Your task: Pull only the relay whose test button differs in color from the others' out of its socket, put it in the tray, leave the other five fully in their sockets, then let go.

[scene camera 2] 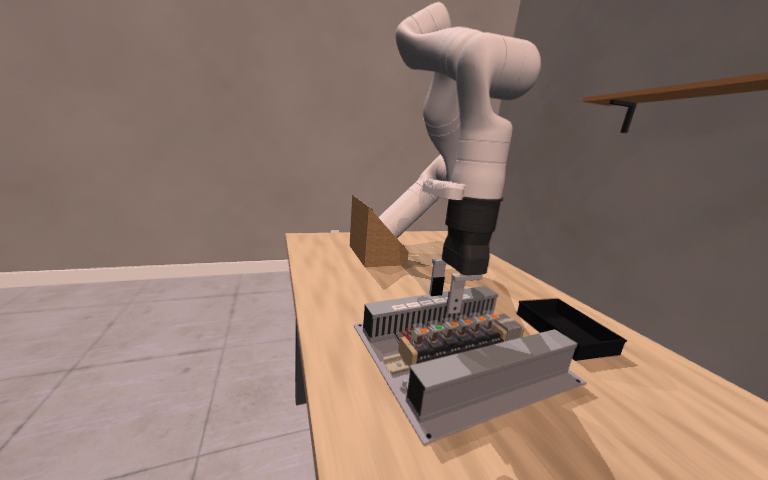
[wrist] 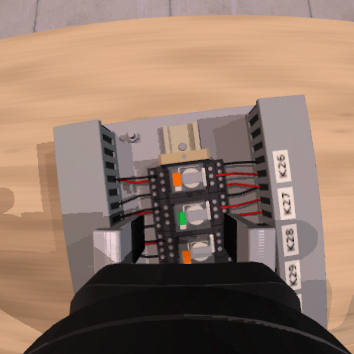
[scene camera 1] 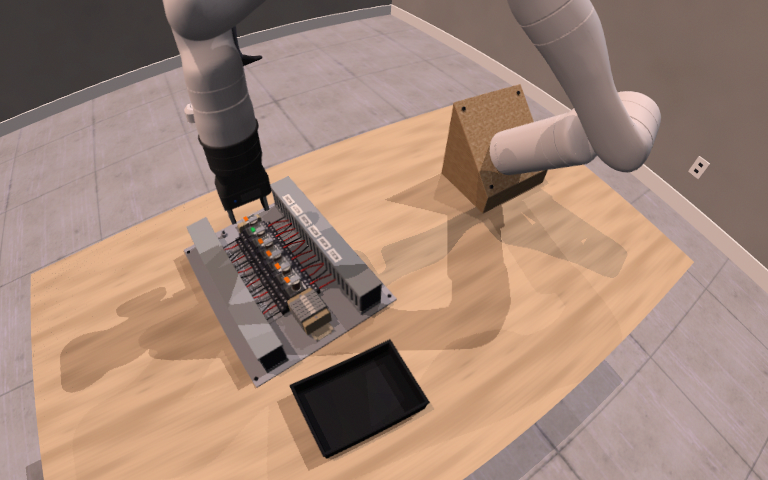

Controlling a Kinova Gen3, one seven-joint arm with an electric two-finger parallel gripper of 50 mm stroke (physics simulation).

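Frame: origin at the arm's base, x ahead, y right, z down, level; metres.
Seen in the pictures: gripper, fingertip midpoint: (scene camera 2: 443, 303) (wrist: 183, 231) (scene camera 1: 249, 213); arm's base, origin of the base link: (scene camera 2: 386, 229) (scene camera 1: 506, 153).
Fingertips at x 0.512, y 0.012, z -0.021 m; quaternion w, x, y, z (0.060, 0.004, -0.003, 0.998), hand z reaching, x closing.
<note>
Pixels of each thing's middle, then the offset from my fingertips to it.
- relay with the green test button, body centre: (wrist: 191, 213) (scene camera 1: 259, 235) (scene camera 2: 434, 335) dx -0.006, dy +0.005, dz +0.065 m
- end relay, body centre: (wrist: 186, 178) (scene camera 2: 419, 338) (scene camera 1: 252, 224) dx +0.002, dy +0.035, dz +0.065 m
- black tray, body centre: (scene camera 1: 358, 398) (scene camera 2: 565, 325) dx -0.060, dy -0.317, dz +0.096 m
- labelled duct, body centre: (wrist: 290, 262) (scene camera 1: 320, 239) (scene camera 2: 434, 311) dx -0.105, dy -0.034, dz +0.080 m
- plain duct, body centre: (wrist: 106, 284) (scene camera 1: 231, 288) (scene camera 2: 497, 369) dx +0.067, dy -0.074, dz +0.080 m
- terminal block, body centre: (scene camera 1: 312, 314) dx -0.045, dy -0.167, dz +0.085 m
The relay with the green test button (scene camera 1: 259, 230) (scene camera 2: 438, 327) (wrist: 196, 214) sits in its socket, second from the row's end by the bare rail. The other relays have orange buttons, such as the end relay (wrist: 192, 178), and sit in the same row. My gripper (scene camera 1: 249, 213) (scene camera 2: 445, 304) (wrist: 183, 231) is open and empty, pointing down above the row. In the wrist view its fingers stand left and right of the row, about level with the green-button relay and the orange one below it. The black tray (scene camera 1: 376, 428) (scene camera 2: 603, 349) is empty. The gripper hides the lower relays in the wrist view.
Grey wiring ducts flank the row: a labelled duct (scene camera 1: 353, 266) (wrist: 280, 122) and a plain duct (scene camera 2: 492, 367) (wrist: 80, 150). Red and black wires run to the sockets. A terminal block (scene camera 1: 308, 310) stands at the row's tray end. A brown wedge (scene camera 1: 487, 121) (scene camera 2: 379, 243) stands near the arm's base.
</note>
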